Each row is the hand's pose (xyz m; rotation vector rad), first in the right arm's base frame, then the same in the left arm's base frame.
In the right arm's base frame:
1: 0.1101 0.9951 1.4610 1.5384 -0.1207 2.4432
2: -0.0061 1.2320 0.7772 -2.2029 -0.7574 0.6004
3: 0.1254 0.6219 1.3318 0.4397 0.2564 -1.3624
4: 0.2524 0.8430 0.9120 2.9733 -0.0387 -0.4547
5: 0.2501 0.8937 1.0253 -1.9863 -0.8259 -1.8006
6: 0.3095 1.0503 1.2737 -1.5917 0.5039 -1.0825
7: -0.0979 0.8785 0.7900 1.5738 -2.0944 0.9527
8: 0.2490 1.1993 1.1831 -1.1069 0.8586 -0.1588
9: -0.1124 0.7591 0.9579 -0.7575 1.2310 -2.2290
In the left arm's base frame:
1: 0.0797 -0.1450 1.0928 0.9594 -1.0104 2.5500
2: 0.3619 0.3493 0.6310 -1.9595 -0.6606 -0.2389
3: 0.0849 -0.4183 0.8074 1.2144 0.1294 -1.4665
4: 0.4412 -0.1303 0.6303 -2.7137 0.4141 -0.1862
5: 0.3933 -0.1279 0.7448 -1.4817 -0.1458 -2.4103
6: 0.3517 -0.1100 1.0410 -0.8299 0.6581 -1.3973
7: 0.2102 0.0837 0.4311 -1.1009 2.6831 -0.7144
8: 0.3732 0.0725 1.0236 -0.4522 0.6097 -0.4347
9: 0.0926 -0.0721 0.4988 0.1377 1.6227 -2.0456

